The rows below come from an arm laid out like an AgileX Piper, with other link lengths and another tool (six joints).
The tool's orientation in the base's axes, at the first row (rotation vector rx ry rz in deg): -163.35, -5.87, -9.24
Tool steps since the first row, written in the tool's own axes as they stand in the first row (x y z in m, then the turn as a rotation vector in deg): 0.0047, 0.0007, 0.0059, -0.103, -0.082, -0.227; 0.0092, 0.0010, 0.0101, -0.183, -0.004, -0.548; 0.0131, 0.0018, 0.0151, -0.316, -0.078, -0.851; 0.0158, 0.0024, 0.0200, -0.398, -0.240, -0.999; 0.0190, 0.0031, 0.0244, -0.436, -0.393, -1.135; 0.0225, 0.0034, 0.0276, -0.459, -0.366, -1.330; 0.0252, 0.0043, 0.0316, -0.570, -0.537, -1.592; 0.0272, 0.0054, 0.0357, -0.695, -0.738, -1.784; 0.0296, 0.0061, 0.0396, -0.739, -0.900, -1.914; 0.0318, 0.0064, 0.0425, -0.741, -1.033, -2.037
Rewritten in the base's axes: 0.0053, 0.0013, -0.0053, -0.132, 0.009, 0.227; 0.0102, 0.0024, -0.0088, -0.237, -0.162, 0.502; 0.0147, 0.0033, -0.0133, -0.405, -0.184, 0.795; 0.0179, 0.0042, -0.0178, -0.515, -0.075, 0.971; 0.0215, 0.0050, -0.0218, -0.580, 0.031, 1.138; 0.0254, 0.0058, -0.0245, -0.620, -0.052, 1.314; 0.0285, 0.0062, -0.0283, -0.771, 0.031, 1.598; 0.0310, 0.0064, -0.0323, -0.931, 0.163, 1.821; 0.0338, 0.0070, -0.0359, -1.002, 0.278, 1.985; 0.0363, 0.0077, -0.0385, -1.028, 0.371, 2.138
